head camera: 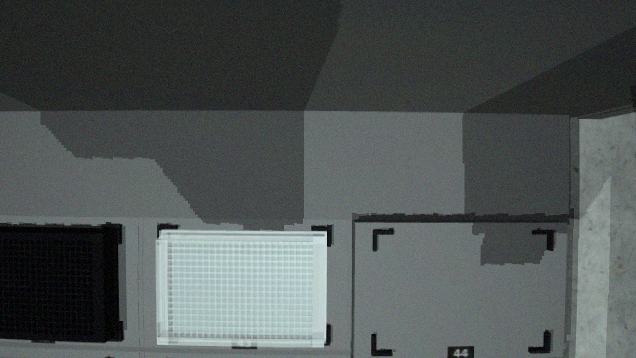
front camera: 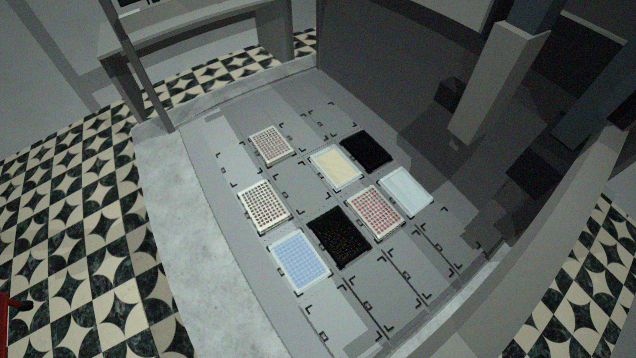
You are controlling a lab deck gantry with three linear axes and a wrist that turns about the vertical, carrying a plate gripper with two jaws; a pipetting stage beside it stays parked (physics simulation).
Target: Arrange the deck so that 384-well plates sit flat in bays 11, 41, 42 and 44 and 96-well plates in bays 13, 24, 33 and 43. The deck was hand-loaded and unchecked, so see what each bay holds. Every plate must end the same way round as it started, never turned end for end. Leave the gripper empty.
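Frame: origin at the robot's base, x right, y ahead, z up, level; millimetres.
Where they show: gripper, fingertip midpoint: (front camera: pixel 497 205); robot's base at its link origin: (front camera: pixel 216 155).
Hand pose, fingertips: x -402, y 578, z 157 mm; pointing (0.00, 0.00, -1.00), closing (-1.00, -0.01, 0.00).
Each offset is from my fingertips to the top centre of the thing. "spot": to the spot under its first point.
Bay numbers are inferred from 44 in the head view. A pale 384-well plate @[dx +39, dy -186, dz -142 mm] (front camera: pixel 406 191) (head camera: pixel 242 290) lies in bay 43, a black fine-grid plate @[dx +39, dy -350, dz -142 mm] (front camera: pixel 366 151) (head camera: pixel 52 285) in 42, and a yellow fine-grid plate @[dx +146, dy -350, dz -142 mm] (front camera: pixel 335 167) in 32. A black plate with orange specks @[dx +253, dy -186, dz -142 mm] (front camera: pixel 339 237), seemingly 384-well, lies in 23. Coarser-welled plates: red @[dx +146, dy -186, dz -142 mm] (front camera: pixel 375 212) in 33, pinkish @[dx +253, dy -514, dz -142 mm] (front camera: pixel 271 145) in 21, white with dark wells @[spot: dx +361, dy -347, dz -152 mm] (front camera: pixel 263 206) in 12, and blue @[dx +360, dy -186, dz -142 mm] (front camera: pixel 299 260), seemingly 96-well, in 13. Bays 11, 41, 44 and 24 hold no plate. The gripper's jaws do not show.
Bays 14, 22, 31 and 34 also hold no plate. A grey gantry column (front camera: pixel 492 85) stands over the deck's back right. A dark wall (front camera: pixel 370 75) runs behind the deck, and a pale ledge (front camera: pixel 175 240) borders its front. Black corner brackets mark the bays.
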